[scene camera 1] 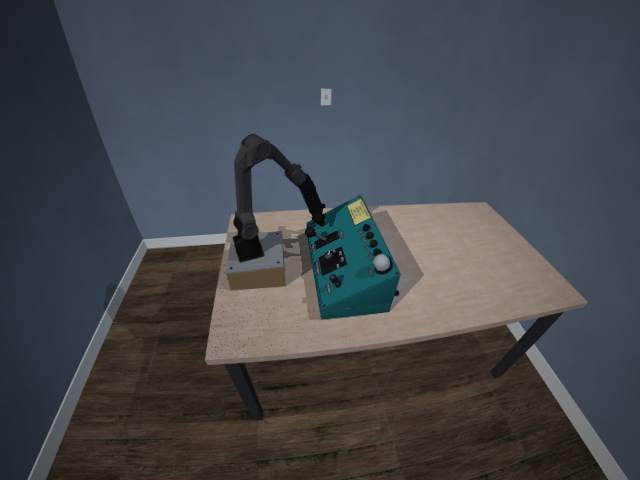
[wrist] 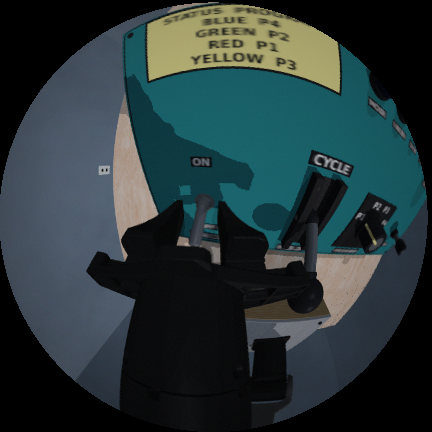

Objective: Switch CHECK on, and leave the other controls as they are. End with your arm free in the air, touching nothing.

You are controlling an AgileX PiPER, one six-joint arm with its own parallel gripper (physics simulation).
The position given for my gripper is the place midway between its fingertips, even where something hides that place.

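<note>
You'd see my gripper (wrist: 200, 208) in that picture, and there's a black ball knob (wrist: 306, 301) in it too.
</note>
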